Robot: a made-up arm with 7 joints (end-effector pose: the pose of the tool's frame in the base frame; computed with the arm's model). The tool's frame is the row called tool. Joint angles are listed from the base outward.
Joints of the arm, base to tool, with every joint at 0 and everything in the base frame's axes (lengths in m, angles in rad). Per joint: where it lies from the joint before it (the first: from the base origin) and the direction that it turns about. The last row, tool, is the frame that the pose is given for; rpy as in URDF.
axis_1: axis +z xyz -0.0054 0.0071 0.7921
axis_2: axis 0 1 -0.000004 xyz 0.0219 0.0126 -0.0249
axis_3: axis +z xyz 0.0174 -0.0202 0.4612
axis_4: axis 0 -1 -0.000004 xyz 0.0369 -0.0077 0.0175
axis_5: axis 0 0.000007 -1 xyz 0.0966 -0.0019 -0.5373
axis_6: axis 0 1 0.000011 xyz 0.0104 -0.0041 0.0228
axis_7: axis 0 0.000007 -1 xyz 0.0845 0.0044 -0.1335
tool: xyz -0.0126 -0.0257 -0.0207 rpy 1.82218 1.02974 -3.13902
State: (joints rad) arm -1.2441 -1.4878 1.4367 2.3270 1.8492 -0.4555 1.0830
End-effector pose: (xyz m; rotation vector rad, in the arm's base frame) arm 0.1026 1.0061 1.0552 0.1293 -0.4942 1.4556
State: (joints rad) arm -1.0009 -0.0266 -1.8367 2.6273 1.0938 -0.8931 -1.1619
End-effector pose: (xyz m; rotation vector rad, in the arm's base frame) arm -0.2085 0.1311 1.7844 0.4534 -0.6968 2.2673
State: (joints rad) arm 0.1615 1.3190 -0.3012 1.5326 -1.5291 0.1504 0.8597
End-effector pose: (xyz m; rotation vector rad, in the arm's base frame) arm 0.7548 -0.0595 0.2177 -1.8727 1.8208 1.3041
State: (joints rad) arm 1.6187 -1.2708 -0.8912 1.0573 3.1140 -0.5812 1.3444
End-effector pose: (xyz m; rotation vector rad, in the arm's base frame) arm 0.4410 0.0205 1.1385 -2.3148 -0.7966 0.7032
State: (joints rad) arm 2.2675 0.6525 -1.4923 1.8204 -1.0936 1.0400 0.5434
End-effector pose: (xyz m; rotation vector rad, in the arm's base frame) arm 0.2265 0.7556 1.3446 -2.1690 0.7068 -0.2242
